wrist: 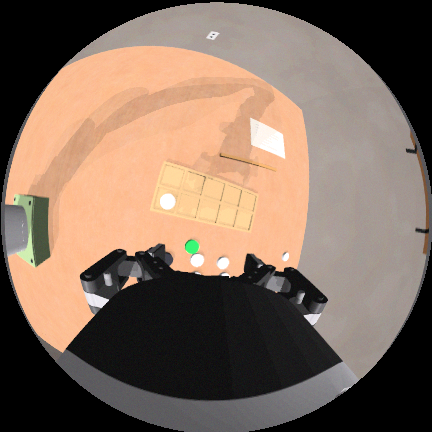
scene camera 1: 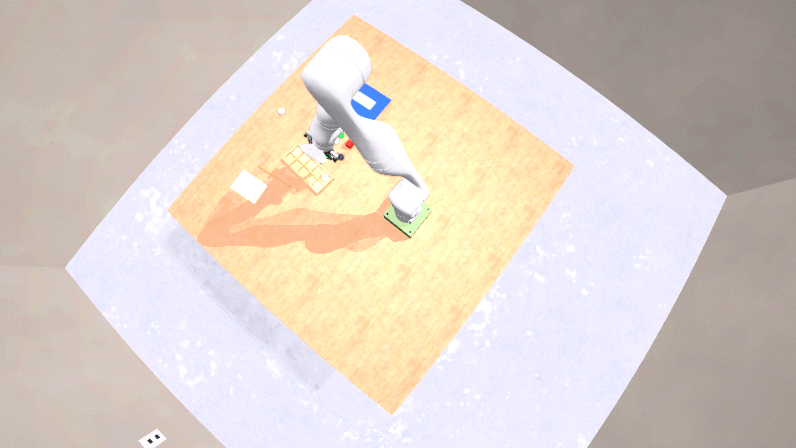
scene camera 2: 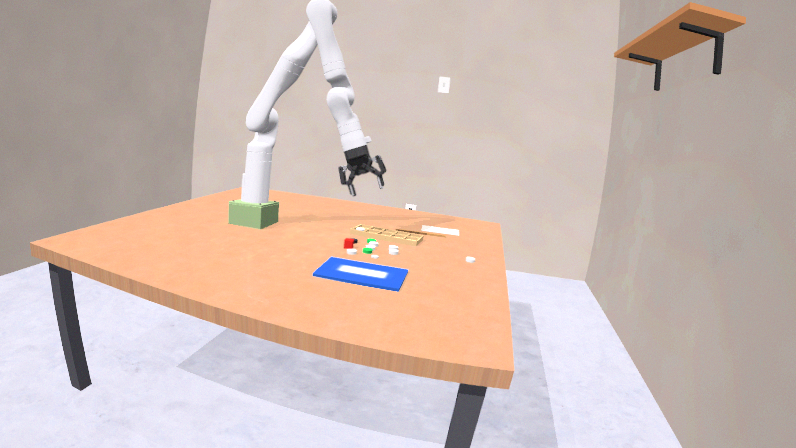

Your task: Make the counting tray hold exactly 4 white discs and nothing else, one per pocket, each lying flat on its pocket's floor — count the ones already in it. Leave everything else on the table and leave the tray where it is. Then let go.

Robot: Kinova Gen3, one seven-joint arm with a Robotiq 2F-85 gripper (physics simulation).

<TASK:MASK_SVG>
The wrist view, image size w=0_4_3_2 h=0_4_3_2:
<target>my gripper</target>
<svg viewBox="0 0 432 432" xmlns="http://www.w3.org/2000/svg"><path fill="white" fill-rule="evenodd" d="M65 348L88 365L124 384L162 396L197 401L236 400L272 393L303 382L342 362L342 359L313 327L327 302L327 297L296 268L287 266L283 268L283 271L277 271L275 266L265 264L253 253L246 253L243 273L238 276L202 275L194 272L174 270L164 262L165 244L157 243L145 251L135 251L134 255L126 255L125 249L114 249L79 274L86 301L94 316ZM136 277L136 283L122 288L128 280L128 276Z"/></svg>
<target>wooden counting tray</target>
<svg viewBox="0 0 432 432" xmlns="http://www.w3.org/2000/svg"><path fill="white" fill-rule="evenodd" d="M163 160L149 210L251 232L258 199L257 193L214 176ZM165 193L172 194L175 199L175 203L170 209L164 209L159 204L160 197Z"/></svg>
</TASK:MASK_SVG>
